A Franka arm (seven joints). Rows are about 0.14 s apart.
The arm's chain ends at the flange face. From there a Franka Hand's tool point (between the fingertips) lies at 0.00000 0.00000 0.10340 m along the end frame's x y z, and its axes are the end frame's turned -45 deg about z.
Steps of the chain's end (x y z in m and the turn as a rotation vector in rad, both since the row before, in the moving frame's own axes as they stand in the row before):
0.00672 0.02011 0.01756 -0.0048 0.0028 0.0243
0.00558 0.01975 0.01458 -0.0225 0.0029 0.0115
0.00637 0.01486 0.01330 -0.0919 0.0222 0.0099
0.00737 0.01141 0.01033 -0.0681 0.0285 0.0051
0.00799 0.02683 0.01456 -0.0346 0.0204 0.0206
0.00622 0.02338 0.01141 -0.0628 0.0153 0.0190
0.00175 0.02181 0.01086 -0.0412 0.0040 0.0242
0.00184 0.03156 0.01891 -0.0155 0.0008 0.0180
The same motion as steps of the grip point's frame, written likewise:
-0.00962 0.01953 0.01756 -0.0054 -0.0014 0.0243
-0.01146 0.01976 0.01455 -0.0180 -0.0139 0.0115
-0.01113 0.02332 0.01284 -0.0807 -0.0493 0.0099
-0.00577 0.02033 0.01005 -0.0683 -0.0280 0.0051
-0.01440 0.02863 0.01448 -0.0389 -0.0100 0.0206
-0.01566 0.02660 0.01119 -0.0552 -0.0336 0.0190
-0.01694 0.01993 0.01077 -0.0320 -0.0263 0.0242
-0.02210 0.02480 0.01890 -0.0115 -0.0104 0.0180

